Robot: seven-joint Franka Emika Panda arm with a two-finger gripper.
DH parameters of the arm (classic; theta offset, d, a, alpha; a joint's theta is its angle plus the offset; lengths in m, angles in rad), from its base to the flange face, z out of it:
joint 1: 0 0.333 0 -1.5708
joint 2: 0 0 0 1.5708
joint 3: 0 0.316 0.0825 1.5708
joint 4: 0 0 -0.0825 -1.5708
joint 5: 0 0.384 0 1.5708
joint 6: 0 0 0.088 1.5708
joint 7: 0 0.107 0 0
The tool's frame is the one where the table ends.
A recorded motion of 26 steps. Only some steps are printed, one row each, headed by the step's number.
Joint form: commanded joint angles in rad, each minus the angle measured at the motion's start. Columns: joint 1, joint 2, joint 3, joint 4, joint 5, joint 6, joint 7.
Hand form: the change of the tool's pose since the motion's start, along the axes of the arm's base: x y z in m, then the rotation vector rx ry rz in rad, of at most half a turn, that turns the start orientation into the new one. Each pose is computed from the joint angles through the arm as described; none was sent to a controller.
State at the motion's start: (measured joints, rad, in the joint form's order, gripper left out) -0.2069 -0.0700 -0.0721 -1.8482 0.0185 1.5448 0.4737
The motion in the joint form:
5: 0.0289 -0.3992 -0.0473 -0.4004 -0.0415 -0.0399 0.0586
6: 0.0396 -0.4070 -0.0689 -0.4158 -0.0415 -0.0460 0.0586
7: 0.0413 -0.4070 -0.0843 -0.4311 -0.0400 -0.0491 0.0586
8: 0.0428 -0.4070 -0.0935 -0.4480 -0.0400 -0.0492 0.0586
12: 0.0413 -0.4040 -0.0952 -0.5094 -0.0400 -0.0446 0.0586
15: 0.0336 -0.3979 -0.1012 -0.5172 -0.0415 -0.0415 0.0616
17: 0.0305 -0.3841 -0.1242 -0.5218 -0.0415 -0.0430 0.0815
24: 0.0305 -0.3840 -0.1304 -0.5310 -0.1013 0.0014 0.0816
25: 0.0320 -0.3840 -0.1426 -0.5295 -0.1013 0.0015 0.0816
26: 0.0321 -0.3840 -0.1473 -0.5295 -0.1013 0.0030 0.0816
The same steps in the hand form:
5: -0.1335 0.0214 -0.0061 0.0062 0.0451 -0.0526
6: -0.1388 0.0179 -0.0110 0.0205 0.0567 -0.0597
7: -0.1427 0.0138 -0.0184 0.0341 0.0729 -0.0706
8: -0.1458 0.0120 -0.0261 0.0431 0.0886 -0.0760
12: -0.1539 0.0155 -0.0538 0.0596 0.1460 -0.0750
15: -0.1557 0.0109 -0.0594 0.0631 0.1566 -0.0900
17: -0.1582 0.0018 -0.0670 0.0727 0.1768 -0.1315
24: -0.1572 -0.0078 -0.0697 0.0108 0.1573 -0.1220
25: -0.1585 -0.0118 -0.0696 0.0164 0.1552 -0.1312
26: -0.1590 -0.0136 -0.0697 0.0183 0.1535 -0.1352

